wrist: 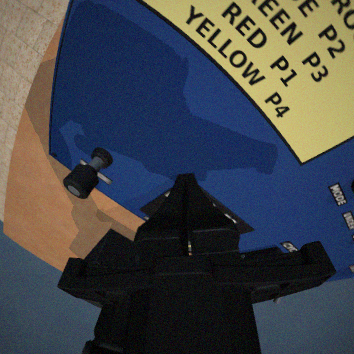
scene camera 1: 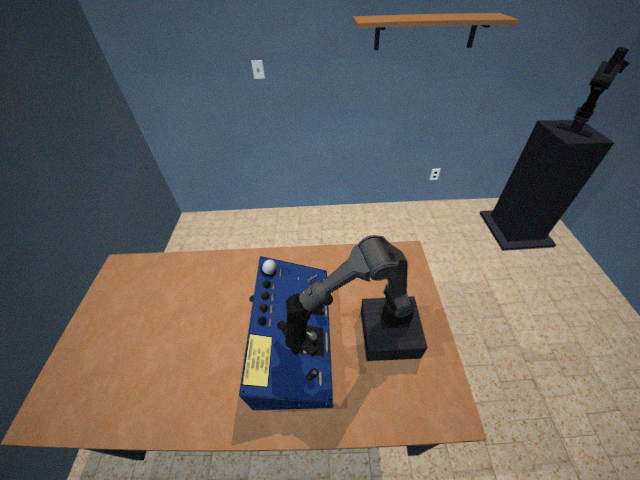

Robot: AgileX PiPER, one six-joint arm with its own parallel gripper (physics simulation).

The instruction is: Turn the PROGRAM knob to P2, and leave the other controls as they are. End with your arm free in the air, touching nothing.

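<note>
The PROGRAM knob (scene camera 1: 311,336), grey with a yellow pointer line, stands on a dark square plate (scene camera 1: 318,349) (wrist: 244,226) on the blue sloped panel (scene camera 1: 289,384) (wrist: 125,95). My gripper (scene camera 1: 305,350) (wrist: 186,182) is shut, its fingertips together with no knob between them. It is down over the dark plate, close beside the knob. In the wrist view the fingers hide the knob except for a small yellow glint in the slit, and they cover most of the plate's labels. The knob's setting and any contact with it cannot be told.
A black knob on a stem (scene camera 1: 311,374) (wrist: 81,181) stands near the panel's end. A yellow card (scene camera 1: 256,360) (wrist: 320,120) lists colours and P numbers. Several dark round controls and a white dome (scene camera 1: 268,267) line the panel's far side. The arm's black base (scene camera 1: 395,341) stands beside it.
</note>
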